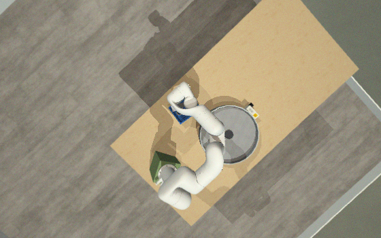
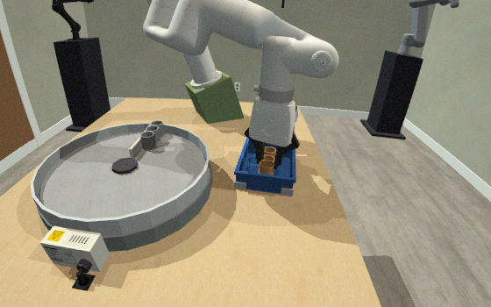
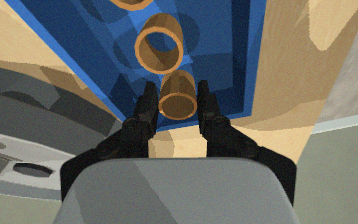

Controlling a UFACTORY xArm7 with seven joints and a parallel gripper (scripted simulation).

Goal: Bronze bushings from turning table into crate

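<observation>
Right now the blue crate is 40 mm below my hand and 40 mm behind it. The rest, counted from my hand: grey turning table 350 mm to the right, 80 mm ahead, 20 mm below.
</observation>
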